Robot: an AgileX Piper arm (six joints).
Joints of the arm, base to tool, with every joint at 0 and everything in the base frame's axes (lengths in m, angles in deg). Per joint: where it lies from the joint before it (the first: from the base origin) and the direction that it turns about. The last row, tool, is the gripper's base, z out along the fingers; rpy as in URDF.
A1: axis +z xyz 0 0 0.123
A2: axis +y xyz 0 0 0
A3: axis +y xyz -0.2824 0 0.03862
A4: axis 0.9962 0 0.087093 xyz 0.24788 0 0.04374
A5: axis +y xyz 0 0 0
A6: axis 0.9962 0 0.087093 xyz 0.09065 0 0.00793
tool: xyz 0 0 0 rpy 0 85.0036 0
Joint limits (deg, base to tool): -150..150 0..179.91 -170..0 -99.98..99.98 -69.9..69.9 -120..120
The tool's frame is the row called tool.
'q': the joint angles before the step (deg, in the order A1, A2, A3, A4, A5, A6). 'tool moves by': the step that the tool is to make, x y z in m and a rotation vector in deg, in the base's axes. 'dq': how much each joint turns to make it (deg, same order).
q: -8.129, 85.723, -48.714, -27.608, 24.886, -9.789
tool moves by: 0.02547, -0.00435, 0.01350, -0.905, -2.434, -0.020
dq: 0.000, 3.381, -6.526, -0.421, 0.676, -0.049
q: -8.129, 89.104, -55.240, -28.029, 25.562, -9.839
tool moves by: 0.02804, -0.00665, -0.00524, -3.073, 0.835, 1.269
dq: 0.000, 5.947, -5.726, -3.958, 0.359, 0.642
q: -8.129, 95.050, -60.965, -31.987, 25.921, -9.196
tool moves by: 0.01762, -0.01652, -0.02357, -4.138, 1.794, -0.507
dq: -1.484, 6.131, -2.099, -10.370, -1.451, 6.769
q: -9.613, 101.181, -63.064, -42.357, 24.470, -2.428
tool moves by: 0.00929, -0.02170, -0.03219, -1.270, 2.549, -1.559
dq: -2.835, 6.129, -0.980, -6.892, -2.034, 5.164
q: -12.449, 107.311, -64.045, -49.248, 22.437, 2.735
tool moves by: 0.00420, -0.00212, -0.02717, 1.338, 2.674, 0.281
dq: -0.392, 4.187, -0.063, -0.630, -1.538, 0.801
